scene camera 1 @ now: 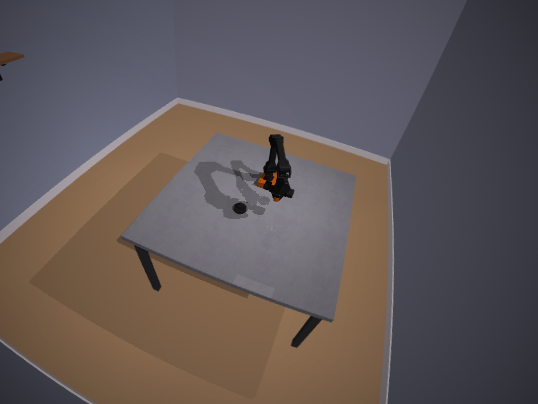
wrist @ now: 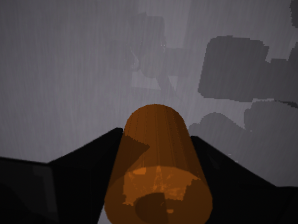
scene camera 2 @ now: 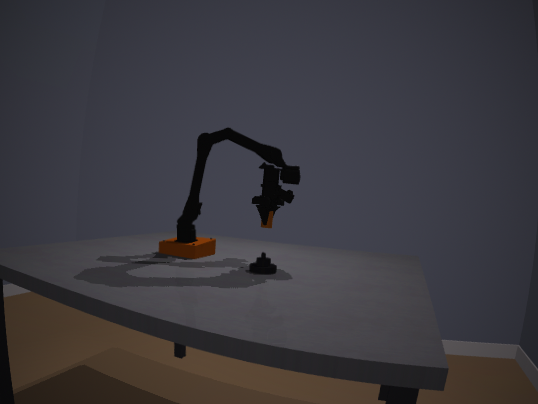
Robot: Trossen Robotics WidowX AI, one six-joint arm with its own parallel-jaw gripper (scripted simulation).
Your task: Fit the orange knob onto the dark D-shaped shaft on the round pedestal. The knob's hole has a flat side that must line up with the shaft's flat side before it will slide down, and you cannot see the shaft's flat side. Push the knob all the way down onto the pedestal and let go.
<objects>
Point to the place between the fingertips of my gripper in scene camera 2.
266, 224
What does my gripper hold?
A knob.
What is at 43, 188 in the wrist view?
My gripper.
</objects>
